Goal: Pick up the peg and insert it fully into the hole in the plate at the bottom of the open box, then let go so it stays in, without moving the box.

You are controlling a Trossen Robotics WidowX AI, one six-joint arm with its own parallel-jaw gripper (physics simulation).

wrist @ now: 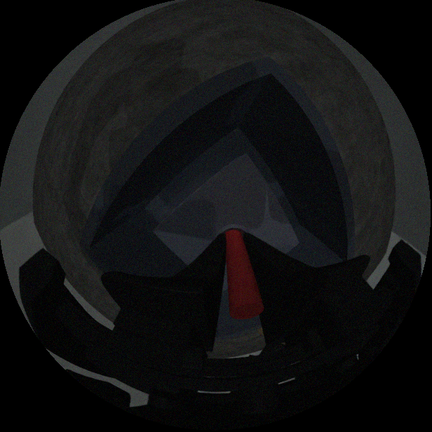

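Observation:
A red peg [243, 280] stands between the black fingers of my gripper [233, 238], in the lower middle of the wrist view. The gripper is shut on the peg, low inside the open box. The dark blue box [310, 120] surrounds the fingers, with its far corner at the top. The grey plate [235, 190] lies at the bottom of the box. The peg's far end is at the plate, where a thin dark rim of the hole shows around it. How deep the peg sits in the hole is hidden by the fingertips.
The box walls stand close around the fingers on the left and right. A dark brownish table top [150, 55] lies around the box. The view is dim, and the near side of the box is mostly hidden behind the gripper.

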